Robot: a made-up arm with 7 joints. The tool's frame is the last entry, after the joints. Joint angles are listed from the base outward. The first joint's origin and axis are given. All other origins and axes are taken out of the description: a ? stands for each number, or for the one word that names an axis. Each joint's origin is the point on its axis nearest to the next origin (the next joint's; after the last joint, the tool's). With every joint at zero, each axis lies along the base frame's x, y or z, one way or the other. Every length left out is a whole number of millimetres.
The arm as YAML. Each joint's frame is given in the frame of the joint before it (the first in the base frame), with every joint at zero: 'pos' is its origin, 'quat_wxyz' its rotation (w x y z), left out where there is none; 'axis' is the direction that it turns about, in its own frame. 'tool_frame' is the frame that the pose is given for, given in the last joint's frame.
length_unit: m
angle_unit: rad
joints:
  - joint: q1
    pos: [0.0, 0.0, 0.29]
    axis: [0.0, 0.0, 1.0]
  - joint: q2
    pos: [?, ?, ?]
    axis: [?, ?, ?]
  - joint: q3
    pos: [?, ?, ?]
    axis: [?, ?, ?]
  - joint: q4
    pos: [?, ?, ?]
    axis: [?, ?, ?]
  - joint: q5
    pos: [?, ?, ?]
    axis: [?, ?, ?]
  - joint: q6
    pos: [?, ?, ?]
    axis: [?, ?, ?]
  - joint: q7
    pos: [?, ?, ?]
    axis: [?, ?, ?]
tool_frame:
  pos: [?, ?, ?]
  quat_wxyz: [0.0, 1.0, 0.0, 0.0]
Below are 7 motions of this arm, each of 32 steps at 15 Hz.
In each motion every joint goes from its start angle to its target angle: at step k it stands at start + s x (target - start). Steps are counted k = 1, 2, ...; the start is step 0. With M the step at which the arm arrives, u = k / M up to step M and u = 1 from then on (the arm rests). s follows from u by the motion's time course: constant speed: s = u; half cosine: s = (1 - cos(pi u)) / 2; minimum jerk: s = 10 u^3 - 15 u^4 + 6 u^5.
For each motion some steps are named. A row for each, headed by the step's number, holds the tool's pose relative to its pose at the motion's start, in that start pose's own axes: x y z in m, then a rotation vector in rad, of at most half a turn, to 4 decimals.
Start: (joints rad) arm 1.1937 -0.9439 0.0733 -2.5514 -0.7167 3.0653 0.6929
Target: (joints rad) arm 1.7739 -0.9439 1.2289 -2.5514 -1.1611 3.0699 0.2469
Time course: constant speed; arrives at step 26
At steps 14, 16, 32:
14: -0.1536 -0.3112 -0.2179 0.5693 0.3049 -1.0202
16: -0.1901 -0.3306 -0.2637 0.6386 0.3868 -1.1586
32: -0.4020 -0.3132 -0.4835 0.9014 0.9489 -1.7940

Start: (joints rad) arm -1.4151 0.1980 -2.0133 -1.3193 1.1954 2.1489 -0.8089
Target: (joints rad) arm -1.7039 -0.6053 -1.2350 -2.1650 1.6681 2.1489 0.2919
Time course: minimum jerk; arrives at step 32
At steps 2, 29, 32:
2: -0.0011 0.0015 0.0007 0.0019 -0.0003 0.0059
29: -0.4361 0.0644 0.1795 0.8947 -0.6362 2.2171
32: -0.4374 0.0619 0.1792 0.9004 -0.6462 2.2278

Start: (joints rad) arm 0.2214 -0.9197 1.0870 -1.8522 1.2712 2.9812 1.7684
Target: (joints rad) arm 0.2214 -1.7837 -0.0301 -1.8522 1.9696 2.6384 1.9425
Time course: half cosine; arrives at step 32
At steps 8, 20, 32:
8: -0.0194 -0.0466 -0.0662 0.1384 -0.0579 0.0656
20: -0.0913 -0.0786 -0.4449 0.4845 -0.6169 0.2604
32: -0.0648 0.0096 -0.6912 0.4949 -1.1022 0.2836

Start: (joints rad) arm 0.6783 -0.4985 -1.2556 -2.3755 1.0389 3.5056 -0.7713
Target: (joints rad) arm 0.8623 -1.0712 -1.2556 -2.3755 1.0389 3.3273 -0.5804
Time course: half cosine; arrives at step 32
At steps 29, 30, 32:
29: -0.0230 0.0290 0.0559 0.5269 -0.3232 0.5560
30: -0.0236 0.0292 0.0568 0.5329 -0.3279 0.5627
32: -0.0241 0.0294 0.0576 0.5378 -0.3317 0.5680

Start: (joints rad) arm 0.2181 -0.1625 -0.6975 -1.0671 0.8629 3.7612 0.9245
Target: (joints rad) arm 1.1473 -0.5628 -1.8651 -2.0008 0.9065 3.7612 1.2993
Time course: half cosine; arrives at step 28
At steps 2, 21, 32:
2: 0.0048 0.0022 0.0012 -0.0078 0.0068 0.0014
21: 0.3953 0.3280 -0.1133 -0.7625 0.6714 0.1158
32: 0.4476 0.3947 -0.1919 -0.9319 0.8141 0.1089

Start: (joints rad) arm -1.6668 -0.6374 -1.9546 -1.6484 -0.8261 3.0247 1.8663
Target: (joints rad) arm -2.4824 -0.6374 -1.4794 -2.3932 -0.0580 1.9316 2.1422
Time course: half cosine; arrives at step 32
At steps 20, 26, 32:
20: 0.0908 0.1753 -0.0199 -1.0101 0.0528 0.7485
26: 0.0843 0.2512 -0.0483 -1.3532 0.0319 0.9388
32: 0.0771 0.2801 -0.0620 -1.4839 0.0185 1.0022

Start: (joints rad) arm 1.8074 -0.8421 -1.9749 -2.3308 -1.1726 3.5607 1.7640
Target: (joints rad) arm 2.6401 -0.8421 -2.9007 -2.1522 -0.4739 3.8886 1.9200
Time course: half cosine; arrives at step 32
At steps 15, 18, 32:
15: 0.0468 0.1056 0.0647 -0.0935 0.1631 0.3368
18: 0.0584 0.1349 0.0758 -0.1160 0.2462 0.4029
32: 0.0858 0.1840 0.0850 -0.1161 0.5152 0.4662

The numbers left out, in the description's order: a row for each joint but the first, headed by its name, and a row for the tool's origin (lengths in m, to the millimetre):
q2: xyz 0.0 0.0 0.0, axis 0.0 1.0 0.0
q3: xyz 0.0 0.0 0.397, axis 0.0 0.0 1.0
q4: xyz 0.128 0.0 0.0, axis 0.0 -1.0 0.0
q5: xyz -0.095 0.0 0.443, axis 0.0 0.0 1.0
q6: xyz 0.0 0.0 0.0, axis 0.0 -1.0 0.0
q7: xyz 0.114 0.0 0.0, axis 0.0 0.0 -1.0
tool: xyz 0.0 0.0 0.0

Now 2 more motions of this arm.
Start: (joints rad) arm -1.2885 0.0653 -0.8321 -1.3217 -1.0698 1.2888 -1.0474
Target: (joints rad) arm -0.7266 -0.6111 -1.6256 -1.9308 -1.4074 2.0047 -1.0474
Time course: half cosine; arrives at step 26
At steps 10, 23, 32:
10: -0.0406 0.0155 0.1271 -0.0651 0.1016 -0.0366
23: 0.1300 -0.0611 0.3946 -0.1262 0.4900 -0.3666
32: 0.1454 -0.0712 0.4039 -0.1278 0.5175 -0.3902

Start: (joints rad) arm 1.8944 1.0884 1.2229 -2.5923 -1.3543 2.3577 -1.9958
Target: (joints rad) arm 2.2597 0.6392 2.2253 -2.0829 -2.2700 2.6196 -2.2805
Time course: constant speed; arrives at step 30
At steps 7, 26, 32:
7: 0.0025 0.1084 -0.1053 0.0597 -0.4117 -0.3932
26: 0.2697 0.3884 -0.3168 0.1302 -1.4736 -1.4956
32: 0.3607 0.4204 -0.3425 0.1199 -1.7060 -1.7015

